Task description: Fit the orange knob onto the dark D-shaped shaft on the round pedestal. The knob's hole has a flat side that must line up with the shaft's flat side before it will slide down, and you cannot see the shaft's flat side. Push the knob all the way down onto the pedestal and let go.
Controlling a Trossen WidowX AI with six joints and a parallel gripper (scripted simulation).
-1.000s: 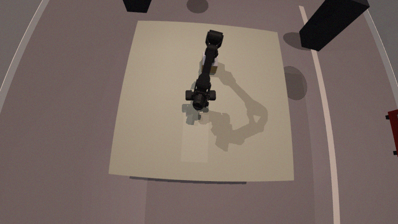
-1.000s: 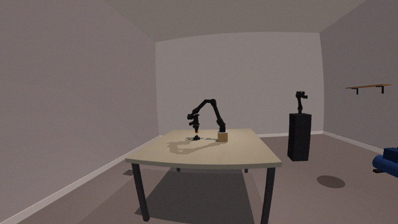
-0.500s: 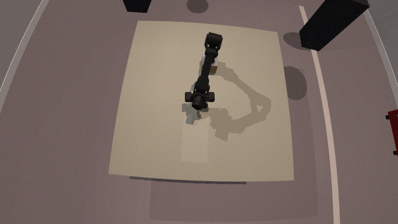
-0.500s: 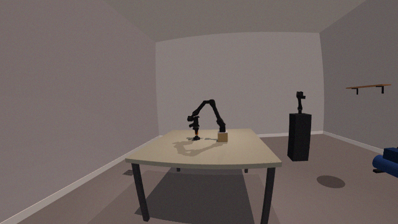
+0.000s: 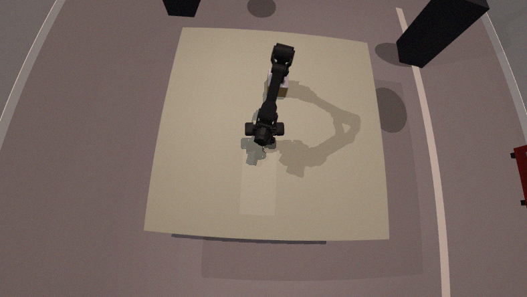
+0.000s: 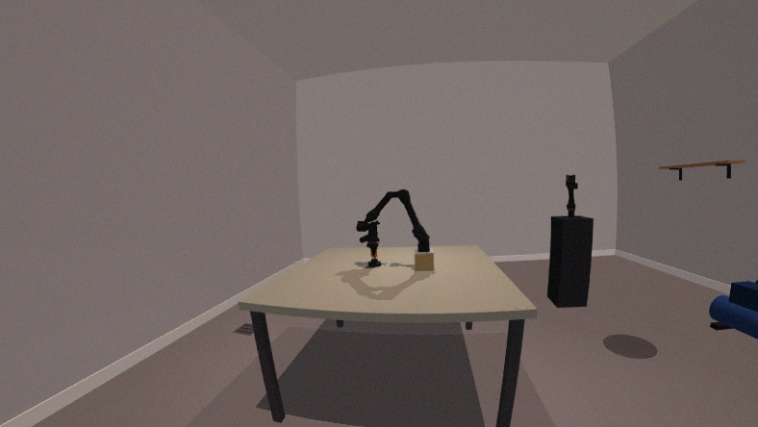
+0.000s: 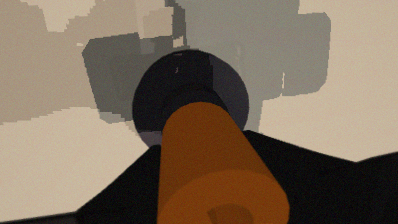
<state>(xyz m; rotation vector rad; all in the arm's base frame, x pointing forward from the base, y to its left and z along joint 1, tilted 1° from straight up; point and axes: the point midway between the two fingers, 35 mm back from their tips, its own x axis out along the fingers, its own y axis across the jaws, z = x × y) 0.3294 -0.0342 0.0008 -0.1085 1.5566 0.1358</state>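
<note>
My gripper tip is 2 cm below the orange knob. From my gripper tip the other things lie so: round pedestal (4 cm below).
</note>
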